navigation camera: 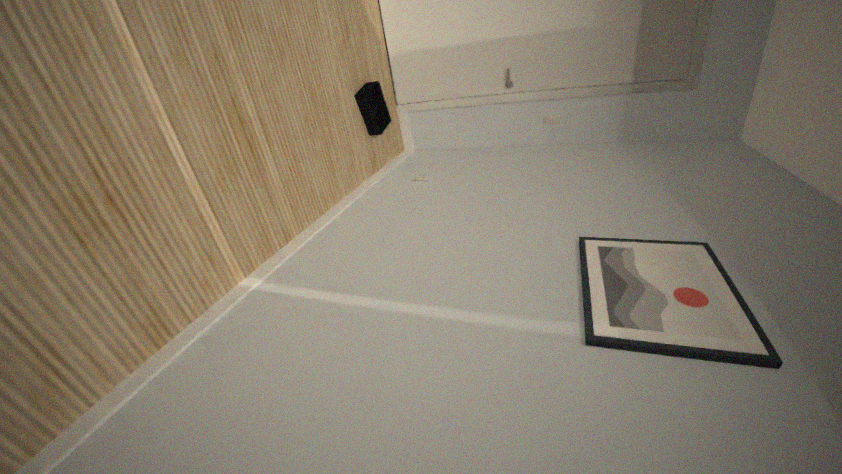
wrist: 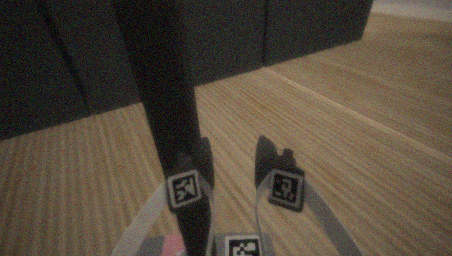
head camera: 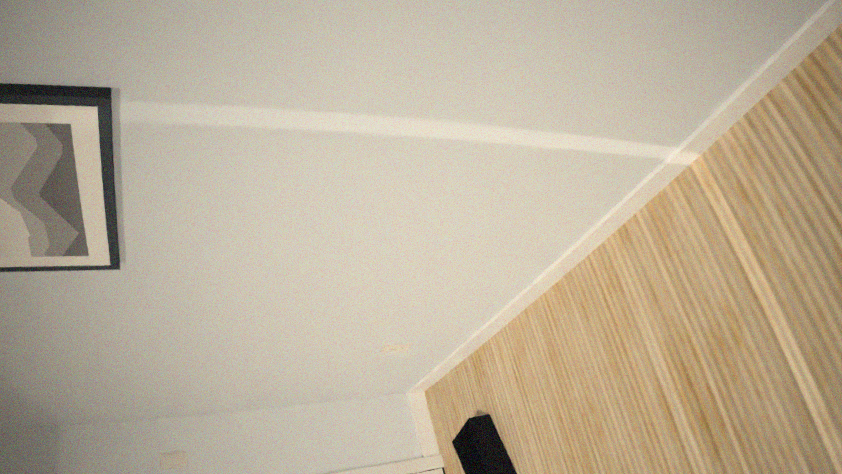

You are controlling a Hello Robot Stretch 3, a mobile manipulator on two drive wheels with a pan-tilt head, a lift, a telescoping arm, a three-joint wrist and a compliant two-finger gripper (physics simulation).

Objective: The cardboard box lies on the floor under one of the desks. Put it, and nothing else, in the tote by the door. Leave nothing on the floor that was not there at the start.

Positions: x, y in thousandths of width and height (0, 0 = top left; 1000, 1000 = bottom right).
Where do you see the gripper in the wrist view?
517, 604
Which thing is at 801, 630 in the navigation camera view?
A framed picture.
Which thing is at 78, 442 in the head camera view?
A framed picture.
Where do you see a black tote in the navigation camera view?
440, 210
